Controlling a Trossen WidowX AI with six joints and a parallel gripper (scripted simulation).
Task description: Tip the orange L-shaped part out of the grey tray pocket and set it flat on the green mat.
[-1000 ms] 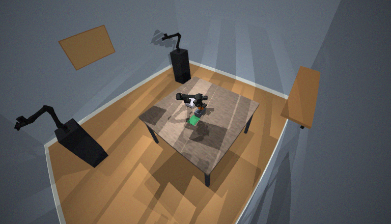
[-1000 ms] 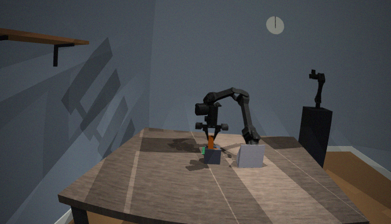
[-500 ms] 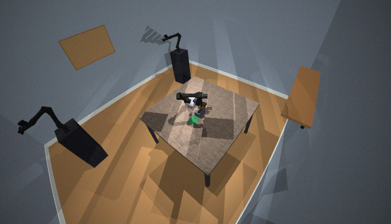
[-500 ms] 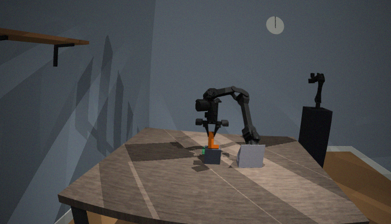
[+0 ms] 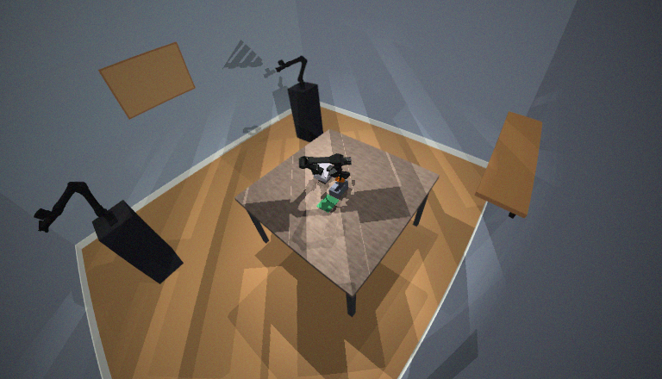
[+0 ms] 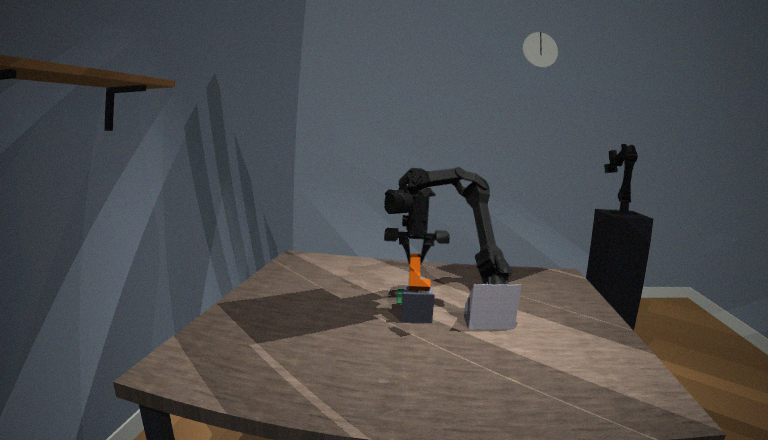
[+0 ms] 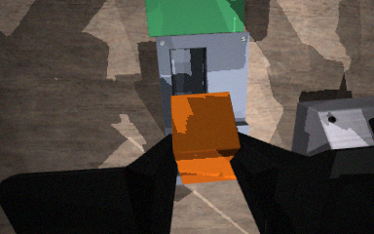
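Now: gripper tip 10 mm past the green mat, 140 mm to the left of it and 170 mm above it. The rest, counted from my gripper tip: orange L-shaped part: 20 mm behind, 30 mm to the left, 30 mm below.
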